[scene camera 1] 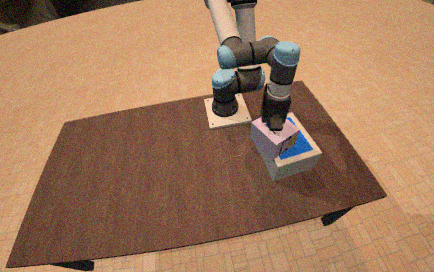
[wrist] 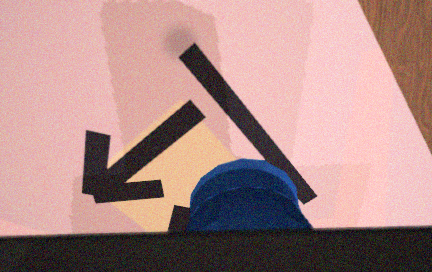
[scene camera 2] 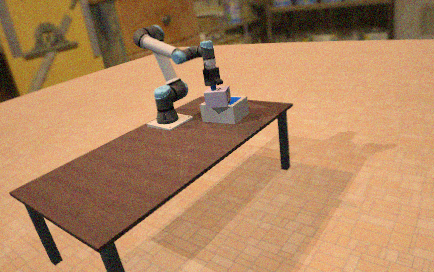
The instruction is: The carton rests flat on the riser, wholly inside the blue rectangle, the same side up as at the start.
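Seen in the pictures: hand, tool point: point(wrist: 237, 176) point(scene camera 2: 214, 92); arm's base, link origin: point(scene camera 1: 225, 107) point(scene camera 2: 167, 119).
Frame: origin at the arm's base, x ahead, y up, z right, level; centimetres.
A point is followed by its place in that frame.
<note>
The pink carton point(scene camera 1: 265, 139) @[y 17.7, x 38.5, z -15.5 cm] point(scene camera 2: 216, 98) @[y 15.7, x 37.8, z -15.1 cm] point(wrist: 45, 75) @[y 19.9, x 37.3, z -22.4 cm] sits upright over the near-base side of the grey riser point(scene camera 1: 301, 167) @[y 2.8, x 42.3, z -32.2 cm] point(scene camera 2: 234, 115) @[y 3.7, x 45.7, z -21.0 cm], at the right of the table in scene camera 1. It overlaps part of the blue rectangle point(scene camera 1: 303, 145) @[y 10.0, x 36.1, z -32.6 cm] point(scene camera 2: 234, 101) @[y 9.9, x 39.7, z -28.0 cm] and reaches past it, overhanging the riser's left edge. Its underside seems to touch the riser's top. Black strokes and a tan patch mark its top. My blue suction cup point(scene camera 1: 274, 130) @[y 18.4, x 33.0, z -18.0 cm] point(scene camera 2: 213, 88) point(wrist: 245, 195) is pressed on the carton's top and shut on it. The covered part of the rectangle is hidden.
The arm's base plate point(scene camera 1: 214, 121) @[y -0.6, x 10.3, z 5.8 cm] point(scene camera 2: 183, 120) @[y -0.6, x 10.5, z -5.9 cm] is bolted to the brown table point(scene camera 1: 140, 175) @[y -2.1, x 42.0, z 39.8 cm] point(scene camera 2: 115, 185) @[y -2.1, x 48.6, z 64.3 cm], left of the riser in scene camera 1. The table's right edge runs beyond the riser. The arm stands close over the carton.
</note>
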